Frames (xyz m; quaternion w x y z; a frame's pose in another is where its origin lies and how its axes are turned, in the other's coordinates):
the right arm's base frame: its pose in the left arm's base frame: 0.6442 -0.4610 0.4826 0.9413 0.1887 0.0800 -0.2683
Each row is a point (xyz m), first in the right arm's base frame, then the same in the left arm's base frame.
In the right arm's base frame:
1: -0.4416 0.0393 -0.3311
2: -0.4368 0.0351 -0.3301
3: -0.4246 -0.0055 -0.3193
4: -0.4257 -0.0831 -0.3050
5: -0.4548 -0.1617 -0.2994
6: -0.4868 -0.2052 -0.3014
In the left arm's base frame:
1: 0.2765 -0.0886 0.3028
2: 0.2784 -0.0946 0.3012
3: 0.2675 -0.1365 0.2953
4: 0.2257 -0.2026 0.2845
5: 0.1594 -0.2527 0.2724
6: 0.1090 -0.2709 0.2650

